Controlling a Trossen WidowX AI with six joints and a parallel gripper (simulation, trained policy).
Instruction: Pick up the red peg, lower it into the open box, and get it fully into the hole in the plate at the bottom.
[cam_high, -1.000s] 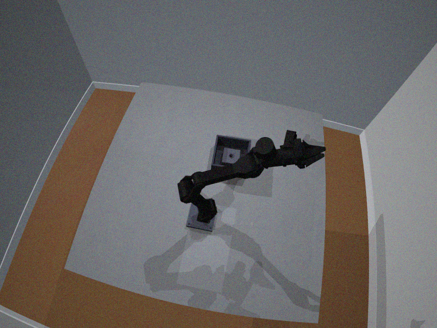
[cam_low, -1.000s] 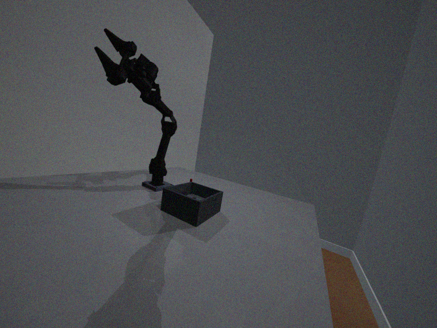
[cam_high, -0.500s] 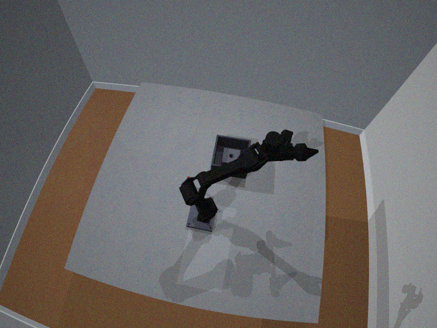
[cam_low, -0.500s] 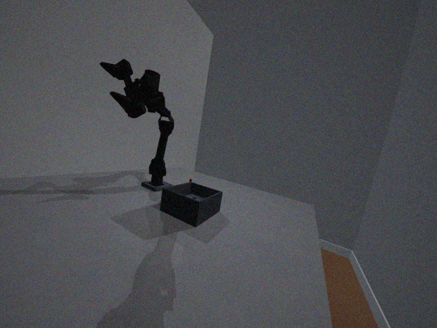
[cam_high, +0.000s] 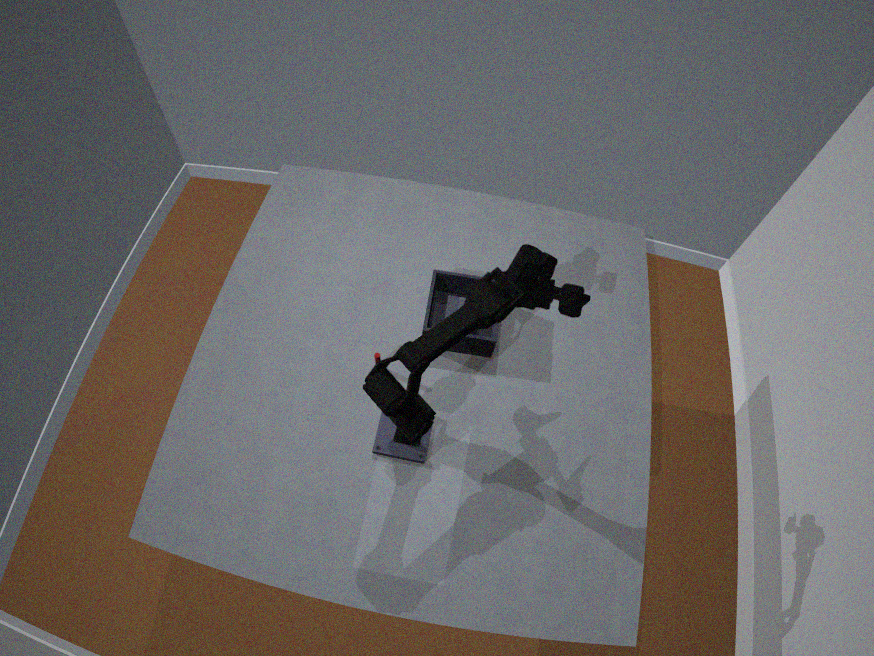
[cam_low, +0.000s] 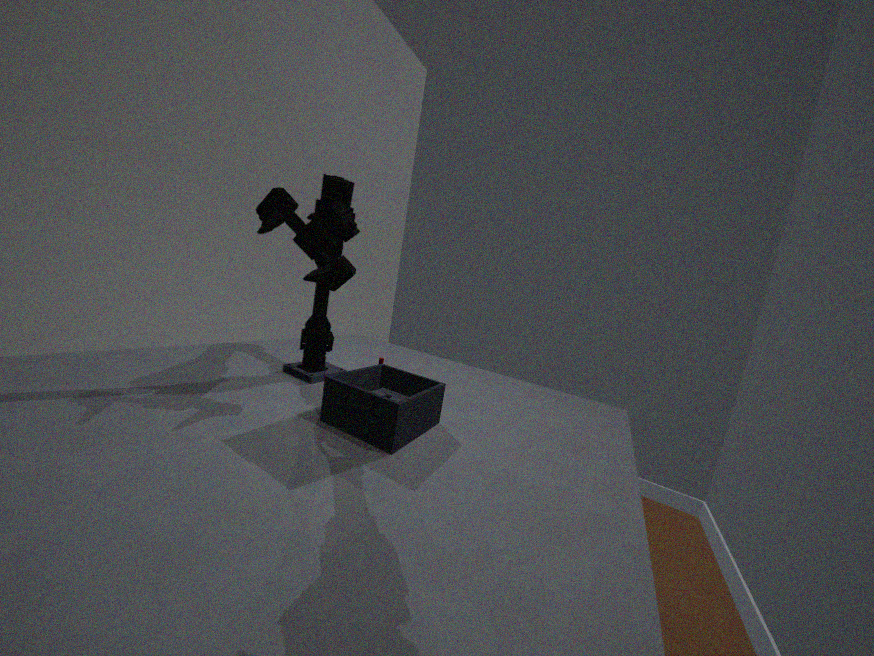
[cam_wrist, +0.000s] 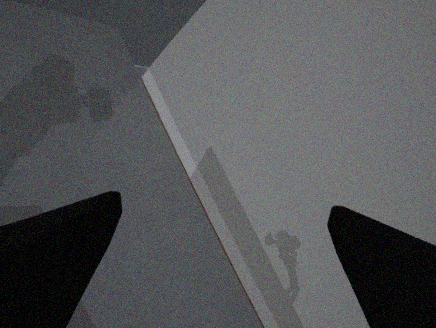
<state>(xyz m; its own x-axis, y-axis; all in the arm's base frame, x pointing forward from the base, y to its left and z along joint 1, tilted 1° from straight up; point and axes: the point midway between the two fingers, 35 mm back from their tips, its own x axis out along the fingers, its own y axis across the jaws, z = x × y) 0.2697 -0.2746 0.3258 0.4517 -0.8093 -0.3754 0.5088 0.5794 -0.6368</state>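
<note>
The red peg lies 13 cm behind my gripper tip, 42 cm to the left of it and 29 cm below it. Round my gripper tip: dark box (5 cm ahead, 24 cm to the left, 30 cm below); then plate (5 cm ahead, 24 cm to the left, 28 cm below).
</note>
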